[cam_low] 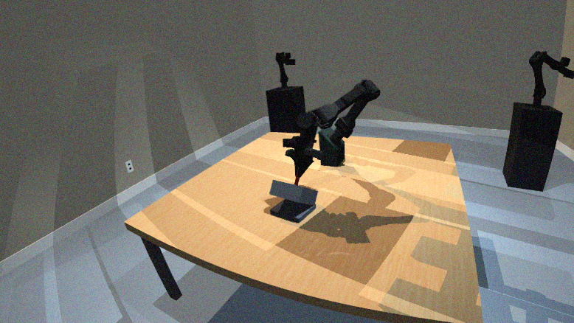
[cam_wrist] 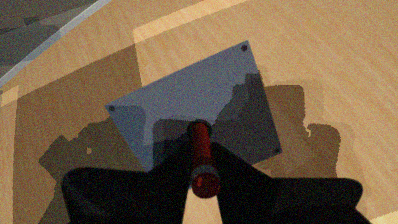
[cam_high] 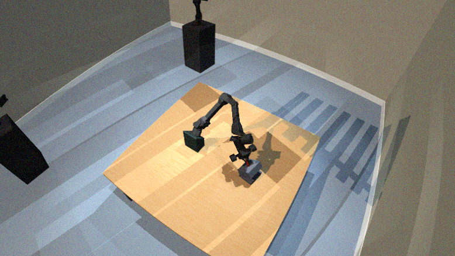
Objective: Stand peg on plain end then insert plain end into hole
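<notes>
The grey sloped panel is 5 cm below my gripper tip and 3 cm ahead of it. From my gripper tip the other things lie so: red peg 1 cm behind, 1 cm above; then dark panel base 11 cm below, 5 cm ahead.
</notes>
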